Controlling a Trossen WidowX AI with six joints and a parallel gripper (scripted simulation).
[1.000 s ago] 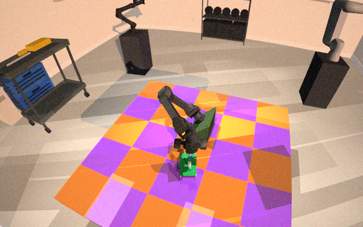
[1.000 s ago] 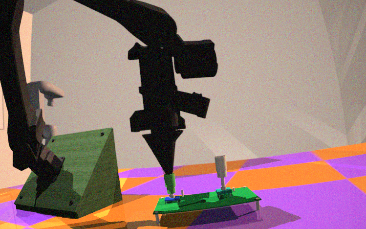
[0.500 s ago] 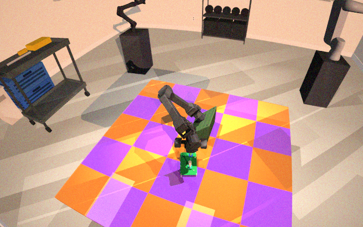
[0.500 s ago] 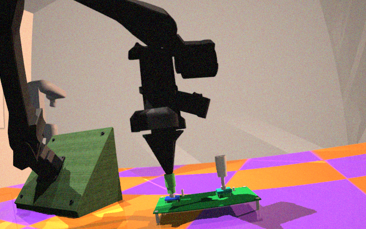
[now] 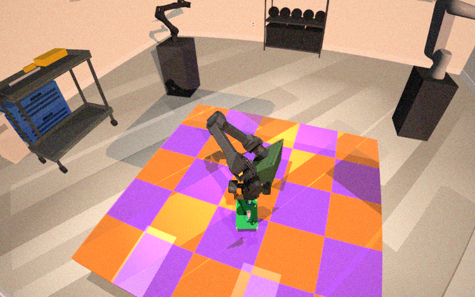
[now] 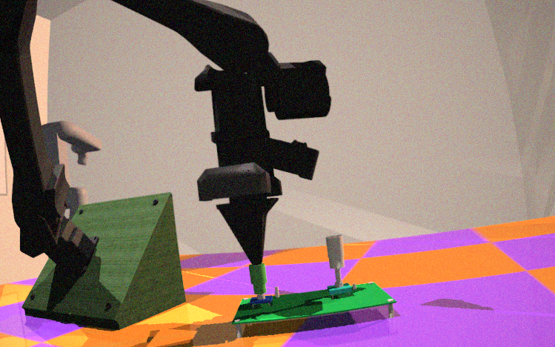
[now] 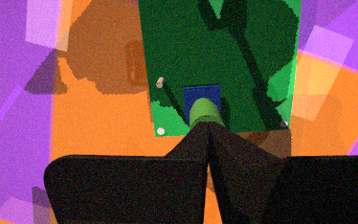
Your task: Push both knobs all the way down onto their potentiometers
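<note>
My gripper tip is now 8 cm short of the white knob, 2 cm to the right of it and 1 cm below it.
</note>
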